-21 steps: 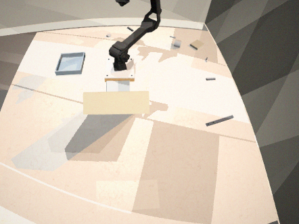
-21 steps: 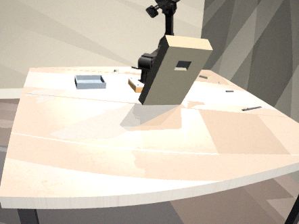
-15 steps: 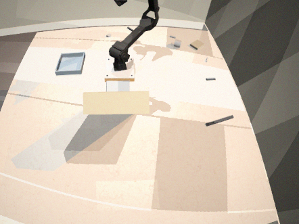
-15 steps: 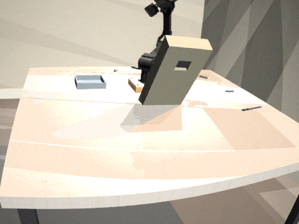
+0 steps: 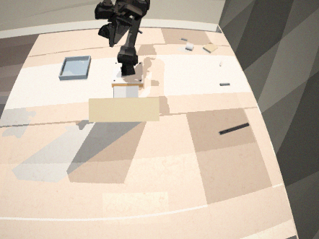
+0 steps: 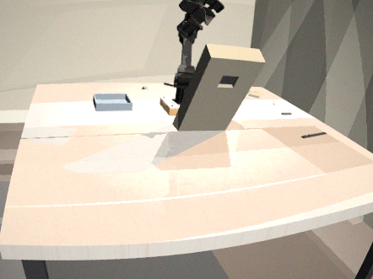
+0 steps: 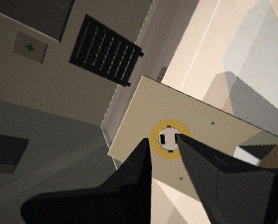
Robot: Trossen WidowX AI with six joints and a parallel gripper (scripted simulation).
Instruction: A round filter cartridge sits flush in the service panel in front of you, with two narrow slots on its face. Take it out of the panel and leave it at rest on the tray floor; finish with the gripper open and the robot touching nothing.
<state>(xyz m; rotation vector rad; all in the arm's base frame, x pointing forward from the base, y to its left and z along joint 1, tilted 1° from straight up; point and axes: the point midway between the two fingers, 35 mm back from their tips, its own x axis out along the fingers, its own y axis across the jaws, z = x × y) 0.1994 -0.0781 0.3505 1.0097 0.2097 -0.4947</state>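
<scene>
Now: gripper tip 130 mm short of the round filter cartridge, 130 mm above it and 10 mm to the right of it. The rest, counted from my gripper tip: service panel: 200 mm below, 80 mm ahead, 20 mm to the left; then blue-grey tray: 360 mm below, 340 mm behind, 190 mm to the right.
</scene>
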